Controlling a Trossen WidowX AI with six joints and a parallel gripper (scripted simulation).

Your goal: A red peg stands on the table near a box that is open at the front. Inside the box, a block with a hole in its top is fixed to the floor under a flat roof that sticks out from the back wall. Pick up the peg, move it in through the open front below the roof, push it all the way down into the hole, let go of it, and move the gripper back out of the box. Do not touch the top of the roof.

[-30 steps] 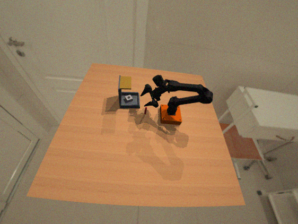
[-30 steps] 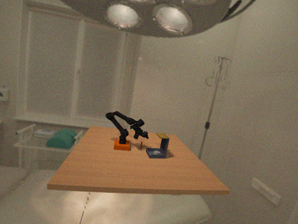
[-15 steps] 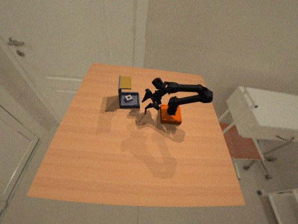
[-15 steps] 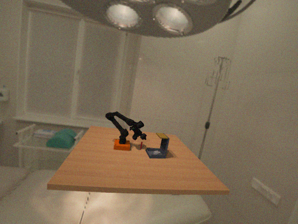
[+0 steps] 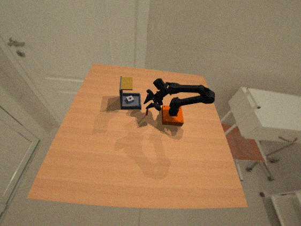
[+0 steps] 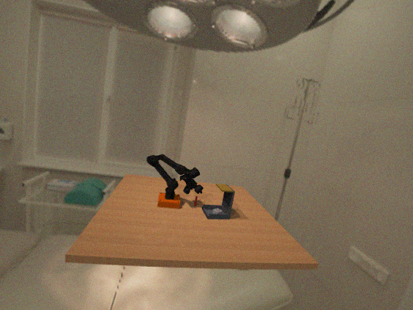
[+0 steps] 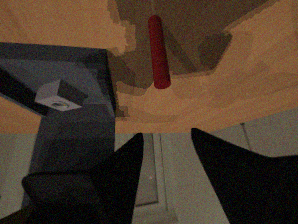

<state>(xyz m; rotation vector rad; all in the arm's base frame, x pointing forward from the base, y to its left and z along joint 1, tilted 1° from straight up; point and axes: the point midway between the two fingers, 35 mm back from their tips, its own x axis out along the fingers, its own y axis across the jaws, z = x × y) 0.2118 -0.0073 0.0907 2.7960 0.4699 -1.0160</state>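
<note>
The red peg lies 80 mm below my gripper tip, 20 mm behind it and 10 mm to the right of it. The rest, counted from my gripper tip: yellow roof: 140 mm to the right, 140 mm ahead, 100 mm above.
</note>
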